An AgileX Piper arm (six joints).
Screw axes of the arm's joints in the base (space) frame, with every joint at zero. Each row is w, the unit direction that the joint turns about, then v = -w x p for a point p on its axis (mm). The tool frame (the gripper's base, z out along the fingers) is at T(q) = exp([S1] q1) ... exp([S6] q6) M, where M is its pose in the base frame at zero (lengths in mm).
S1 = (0, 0, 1, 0, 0, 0)
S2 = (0, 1, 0, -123, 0, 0)
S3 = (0, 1, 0, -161.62, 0, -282.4)
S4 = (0.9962, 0, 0.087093, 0, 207.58, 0)
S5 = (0, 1, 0, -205.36, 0, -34.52)
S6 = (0.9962, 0, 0.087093, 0, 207.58, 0)
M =
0.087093 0 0.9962 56.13
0 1 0 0
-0.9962 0 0.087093 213.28
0 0 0 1
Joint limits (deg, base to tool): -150..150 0..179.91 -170..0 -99.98..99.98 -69.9..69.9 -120..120
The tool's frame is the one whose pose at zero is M.
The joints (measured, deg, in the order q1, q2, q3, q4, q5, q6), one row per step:
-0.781 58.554 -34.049 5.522 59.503 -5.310
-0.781 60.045 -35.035 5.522 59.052 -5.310
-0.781 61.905 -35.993 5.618 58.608 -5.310
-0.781 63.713 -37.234 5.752 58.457 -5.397
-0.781 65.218 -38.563 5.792 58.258 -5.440
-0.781 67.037 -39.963 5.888 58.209 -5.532
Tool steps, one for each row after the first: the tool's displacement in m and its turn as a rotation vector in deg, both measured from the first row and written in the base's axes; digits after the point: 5 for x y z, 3 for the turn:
0.00618 -0.00012 0.00072 -0.014 0.056 -0.041
0.01305 -0.00012 0.00013 0.067 0.515 -0.115
0.02020 -0.00005 0.00062 0.176 0.923 -0.092
0.02715 -0.00011 0.00217 0.198 0.897 -0.083
0.03474 -0.00008 0.00283 0.273 1.259 -0.033

